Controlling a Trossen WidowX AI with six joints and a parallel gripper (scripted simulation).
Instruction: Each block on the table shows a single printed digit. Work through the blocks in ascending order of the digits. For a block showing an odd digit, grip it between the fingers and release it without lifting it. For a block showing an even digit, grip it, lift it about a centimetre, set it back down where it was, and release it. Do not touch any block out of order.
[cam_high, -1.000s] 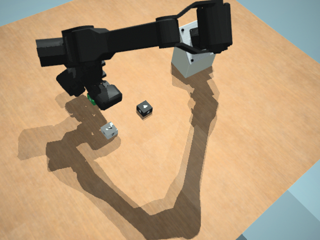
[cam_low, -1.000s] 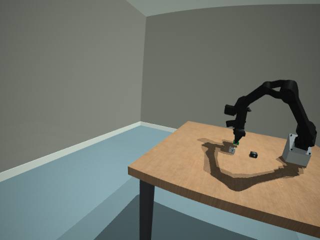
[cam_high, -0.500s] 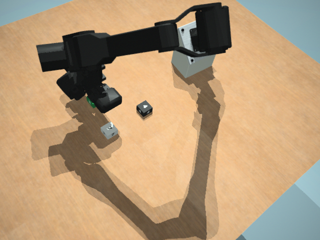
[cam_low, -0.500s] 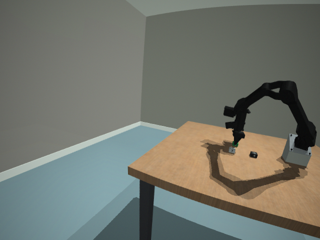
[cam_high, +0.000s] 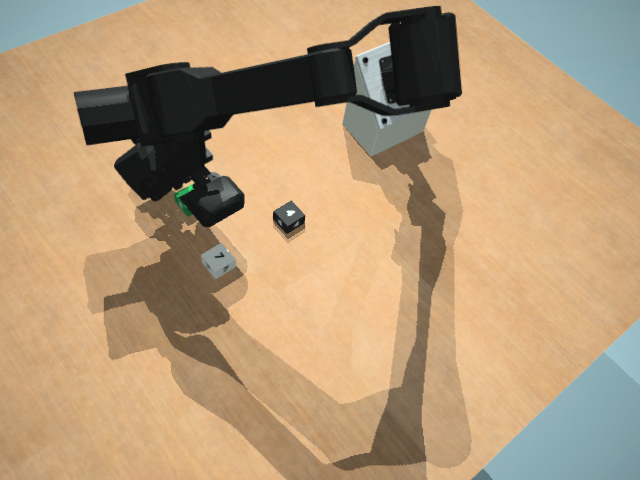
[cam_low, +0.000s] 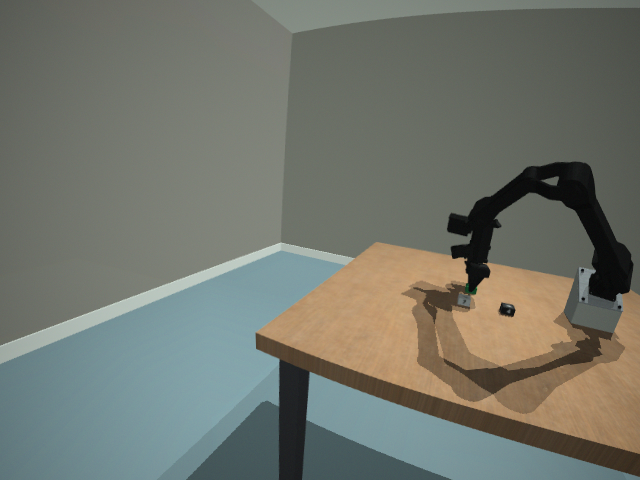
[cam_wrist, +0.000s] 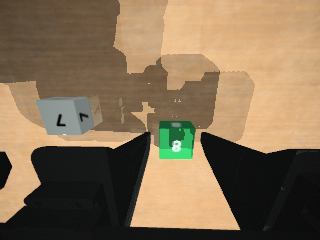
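The green block is right at my gripper tip. Also, from my gripper tip: white block (100 mm to the left).
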